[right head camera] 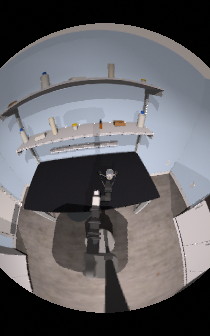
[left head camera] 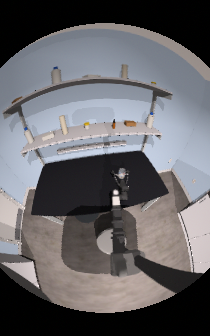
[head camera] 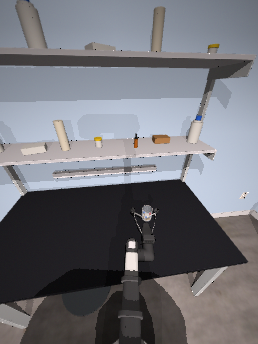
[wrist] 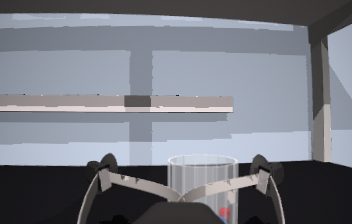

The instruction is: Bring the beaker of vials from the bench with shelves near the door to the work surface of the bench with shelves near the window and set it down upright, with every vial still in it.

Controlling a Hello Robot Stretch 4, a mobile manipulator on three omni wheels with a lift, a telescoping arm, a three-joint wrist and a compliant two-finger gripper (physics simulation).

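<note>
A clear beaker (head camera: pixel 147 213) (left head camera: pixel 121 173) (right head camera: pixel 109 174) (wrist: pixel 202 175) stands upright on the black work surface (head camera: pixel 65 225) (left head camera: pixel 70 182) (right head camera: pixel 60 180) of the bench with shelves, right of its middle. Vials show inside it; in the wrist view a red and a blue part (wrist: pixel 225 212) show low at its right side, and the rest is hidden behind the gripper body. My gripper (head camera: pixel 145 211) (left head camera: pixel 120 172) (right head camera: pixel 108 173) (wrist: pixel 183 168) is open. Its fingertips stand to the left and right of the beaker with gaps on both sides, the right one nearer in the wrist view.
A lower shelf (head camera: pixel 110 154) holds a tan cylinder (head camera: pixel 61 135), a yellow-capped jar (head camera: pixel 98 142), a brown bottle (head camera: pixel 136 142), a brown box (head camera: pixel 161 139) and a blue-capped bottle (head camera: pixel 195 131). An upper shelf (head camera: pixel 125 60) and a wall rail (head camera: pixel 105 171) also show. A shelf post (wrist: pixel 321 100) stands at the right.
</note>
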